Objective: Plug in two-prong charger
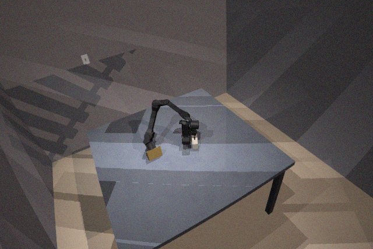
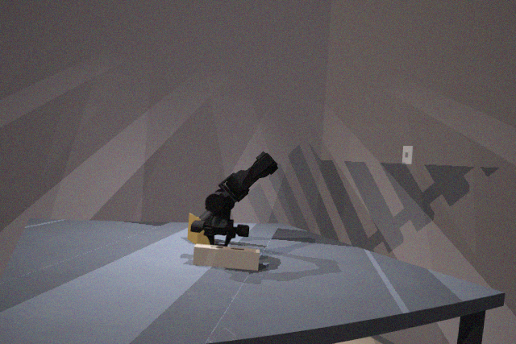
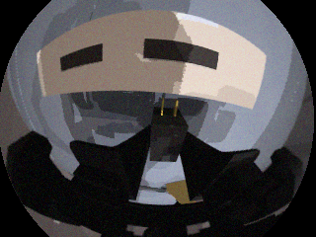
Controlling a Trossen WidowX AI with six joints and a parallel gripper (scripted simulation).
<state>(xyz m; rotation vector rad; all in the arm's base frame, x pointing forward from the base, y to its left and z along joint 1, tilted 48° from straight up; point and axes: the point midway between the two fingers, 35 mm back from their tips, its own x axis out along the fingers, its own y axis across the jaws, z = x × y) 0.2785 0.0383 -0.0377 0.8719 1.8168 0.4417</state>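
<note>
My gripper tip is now 2 cm short of the black two-prong charger, 1 cm to the left of it and 1 cm below it.
</note>
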